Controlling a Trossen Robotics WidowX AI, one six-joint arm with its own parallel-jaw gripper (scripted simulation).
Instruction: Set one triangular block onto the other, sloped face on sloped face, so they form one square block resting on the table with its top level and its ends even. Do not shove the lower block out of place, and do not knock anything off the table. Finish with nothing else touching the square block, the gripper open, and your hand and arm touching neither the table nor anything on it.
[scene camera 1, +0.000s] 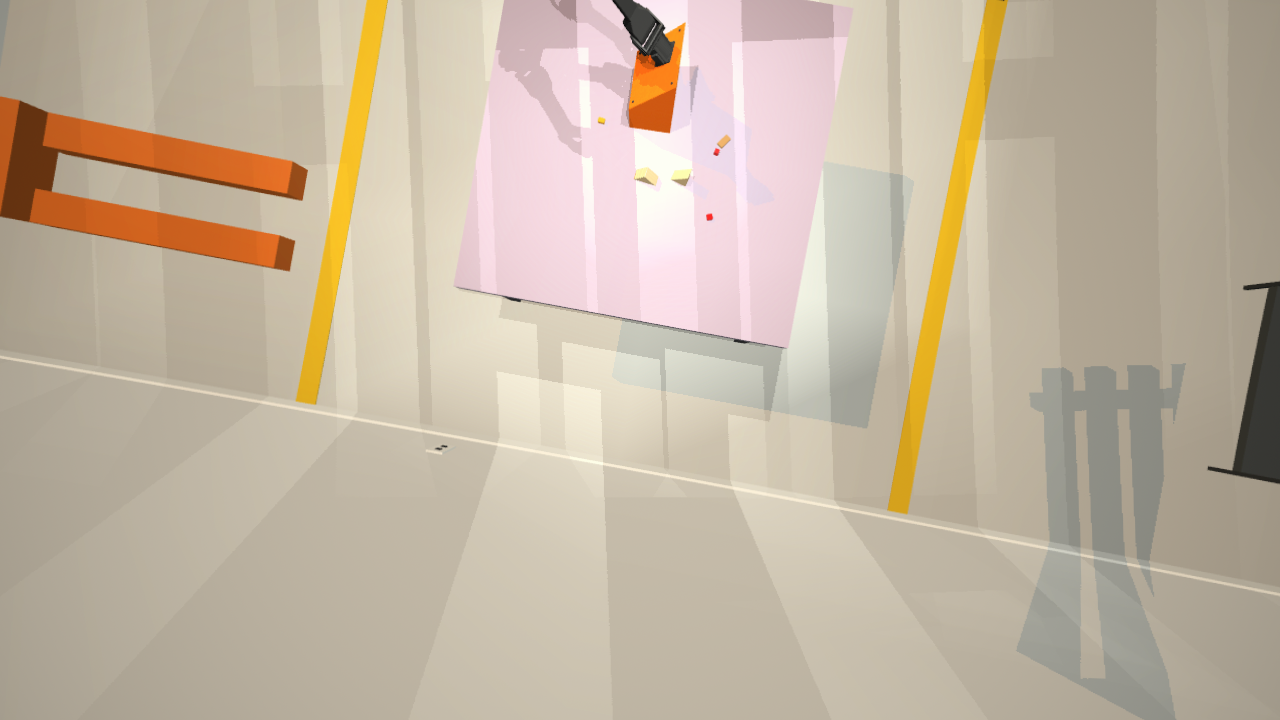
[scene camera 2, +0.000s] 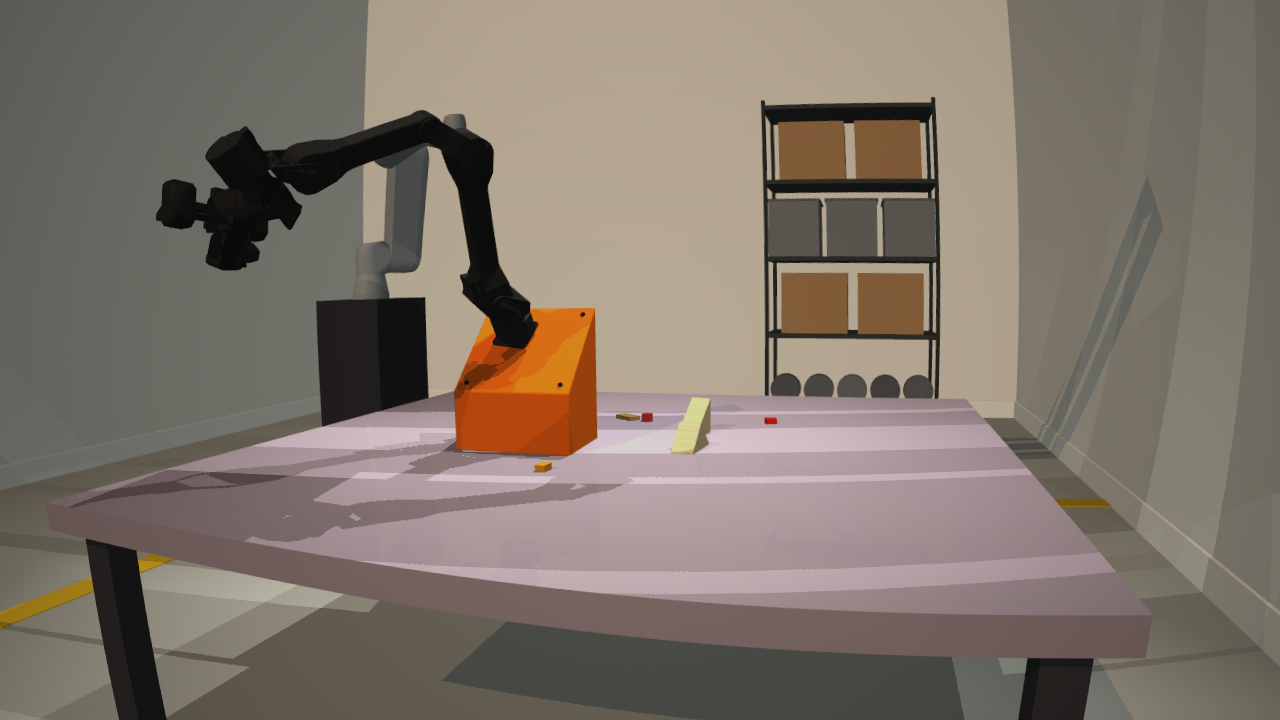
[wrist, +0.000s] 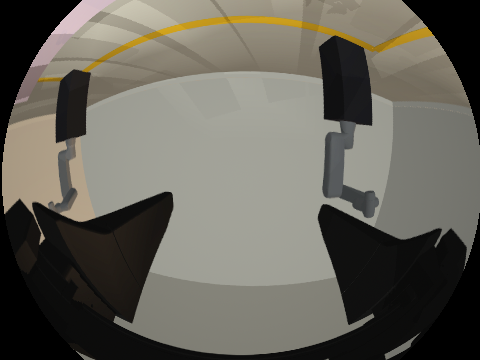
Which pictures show my gripper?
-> Scene camera 2 and the wrist view only.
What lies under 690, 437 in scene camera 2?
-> A triangular block.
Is my gripper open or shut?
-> Open.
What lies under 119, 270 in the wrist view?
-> My gripper.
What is my gripper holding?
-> Nothing.
